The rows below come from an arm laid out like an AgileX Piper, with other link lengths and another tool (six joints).
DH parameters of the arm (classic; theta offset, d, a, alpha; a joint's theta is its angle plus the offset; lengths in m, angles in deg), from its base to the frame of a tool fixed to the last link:
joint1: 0 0.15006 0 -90
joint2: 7.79 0 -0.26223 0
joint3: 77.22 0 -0.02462 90
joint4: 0 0.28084 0 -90
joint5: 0 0 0 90
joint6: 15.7 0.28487 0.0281 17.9
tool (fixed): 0 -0.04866 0 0
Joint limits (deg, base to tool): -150..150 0..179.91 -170..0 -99.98..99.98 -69.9..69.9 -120..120
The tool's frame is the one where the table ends.
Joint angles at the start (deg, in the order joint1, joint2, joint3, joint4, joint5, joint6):
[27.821 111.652 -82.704 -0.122 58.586 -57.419]
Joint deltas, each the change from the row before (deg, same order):
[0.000 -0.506 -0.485 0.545 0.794 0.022]
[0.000 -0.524 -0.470 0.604 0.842 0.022]
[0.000 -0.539 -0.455 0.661 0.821 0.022]
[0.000 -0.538 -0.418 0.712 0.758 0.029]
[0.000 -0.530 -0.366 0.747 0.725 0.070]
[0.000 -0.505 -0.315 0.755 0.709 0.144]
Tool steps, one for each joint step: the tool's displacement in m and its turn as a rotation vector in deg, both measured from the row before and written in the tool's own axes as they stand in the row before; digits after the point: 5 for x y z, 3 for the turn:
[-0.00219 -0.00090 -0.00560 -0.219 -0.344 0.427]
[-0.00215 -0.00051 -0.00583 -0.294 -0.346 0.443]
[-0.00232 -0.00028 -0.00595 -0.324 -0.394 0.470]
[-0.00248 0.00001 -0.00586 -0.348 -0.442 0.500]
[-0.00244 0.00043 -0.00571 -0.396 -0.434 0.540]
[-0.00225 0.00087 -0.00546 -0.448 -0.380 0.589]

